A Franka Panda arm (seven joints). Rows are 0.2 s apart.
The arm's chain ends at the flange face. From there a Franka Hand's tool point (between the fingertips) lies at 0.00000 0.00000 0.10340 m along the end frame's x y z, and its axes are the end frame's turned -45 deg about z.
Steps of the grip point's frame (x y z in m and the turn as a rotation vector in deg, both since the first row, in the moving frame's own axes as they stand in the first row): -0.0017, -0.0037, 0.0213, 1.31, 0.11, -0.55; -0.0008, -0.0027, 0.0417, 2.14, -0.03, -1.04; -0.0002, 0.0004, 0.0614, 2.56, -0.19, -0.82; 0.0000, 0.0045, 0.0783, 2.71, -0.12, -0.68; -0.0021, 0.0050, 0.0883, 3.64, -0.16, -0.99; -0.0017, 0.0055, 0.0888, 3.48, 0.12, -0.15; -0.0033, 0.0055, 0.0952, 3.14, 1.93, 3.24; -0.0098, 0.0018, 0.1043, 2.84, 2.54, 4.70; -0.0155, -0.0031, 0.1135, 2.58, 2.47, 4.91; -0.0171, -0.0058, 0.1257, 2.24, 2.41, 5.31; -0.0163, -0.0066, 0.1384, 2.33, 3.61, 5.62; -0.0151, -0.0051, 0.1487, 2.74, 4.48, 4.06
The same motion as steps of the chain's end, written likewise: -0.0023, 0.0004, 0.0213, 1.00, -0.85, -0.55; 0.0003, 0.0013, 0.0418, 1.49, -1.53, -1.04; 0.0037, 0.0034, 0.0615, 1.68, -1.94, -0.82; 0.0068, 0.0065, 0.0784, 1.83, -2.00, -0.68; 0.0069, 0.0094, 0.0885, 2.46, -2.69, -0.99; 0.0070, 0.0097, 0.0890, 2.55, -2.38, -0.15; 0.0029, 0.0127, 0.0954, 3.59, -0.86, 3.24; -0.0056, 0.0151, 0.1045, 3.80, -0.21, 4.70; -0.0133, 0.0152, 0.1137, 3.57, -0.08, 4.91; -0.0167, 0.0139, 0.1259, 3.29, 0.12, 5.31; -0.0182, 0.0143, 0.1387, 4.20, 0.91, 5.62; -0.0168, 0.0162, 0.1491, 5.11, 1.23, 4.06
